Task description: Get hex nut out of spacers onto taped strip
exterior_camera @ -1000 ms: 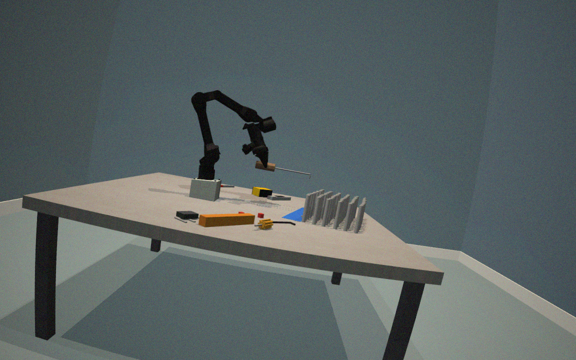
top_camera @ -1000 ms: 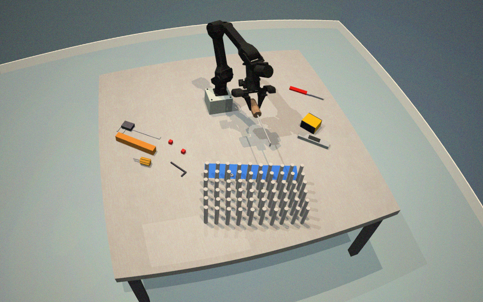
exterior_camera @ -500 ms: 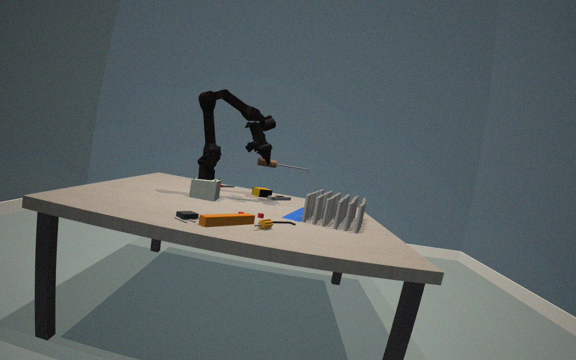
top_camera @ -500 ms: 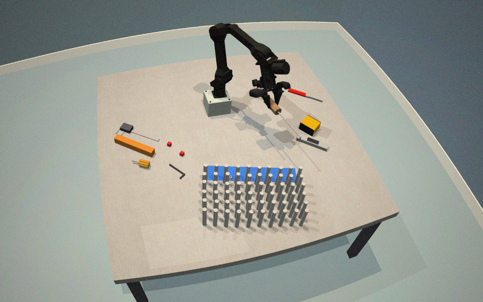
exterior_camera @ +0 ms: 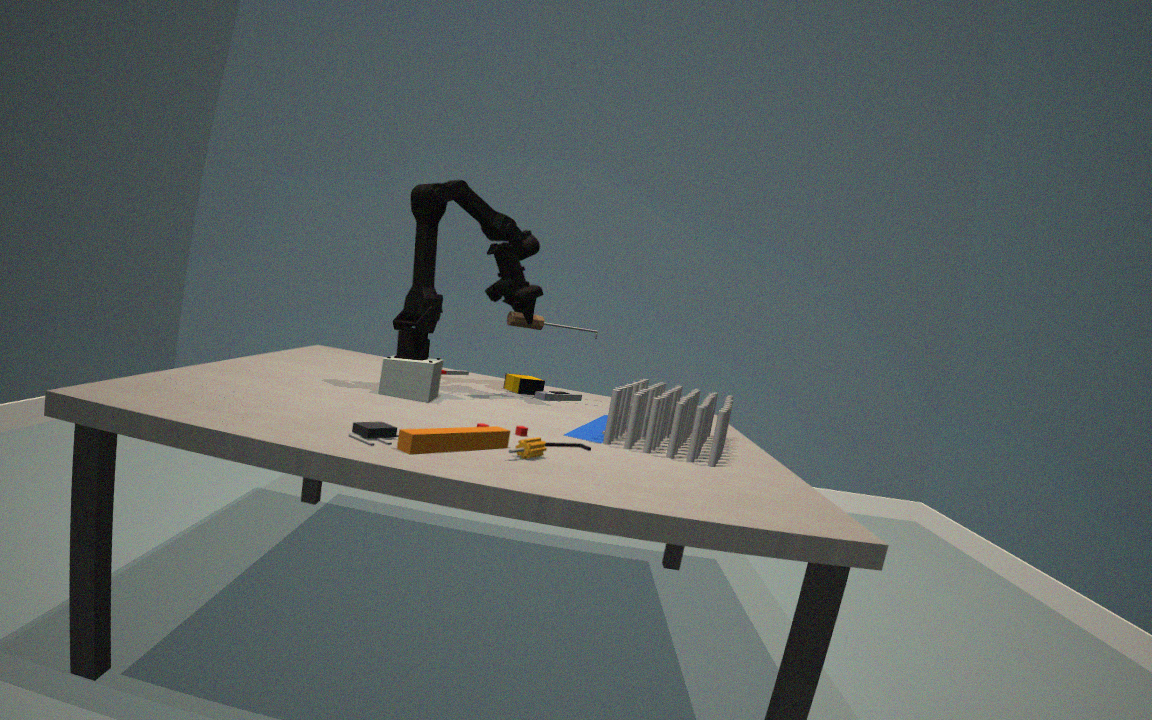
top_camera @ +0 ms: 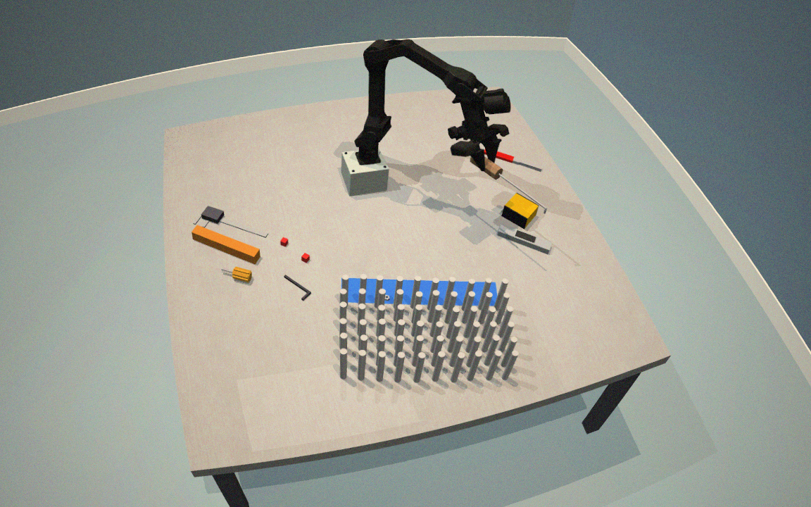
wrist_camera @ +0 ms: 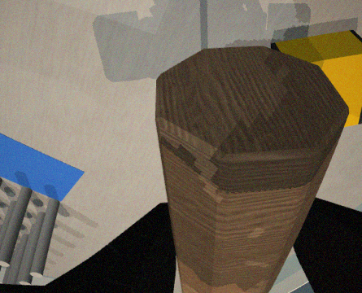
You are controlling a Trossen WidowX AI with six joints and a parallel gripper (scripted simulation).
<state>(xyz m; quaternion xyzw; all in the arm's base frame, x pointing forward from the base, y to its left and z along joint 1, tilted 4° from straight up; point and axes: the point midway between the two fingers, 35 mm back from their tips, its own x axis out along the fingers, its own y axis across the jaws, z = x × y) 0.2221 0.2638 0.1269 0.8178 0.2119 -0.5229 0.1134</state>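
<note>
My gripper tip is now 23 cm to the right of the red-handled tool, 23 cm past it and 19 cm above it. Also, from my gripper tip: blue taped strip: 24 cm to the right, 23 cm ahead, 19 cm below; hex nut: 33 cm to the right, 23 cm ahead, 19 cm below; grey bar: 18 cm below, 11 cm to the left, 11 cm ahead.
</note>
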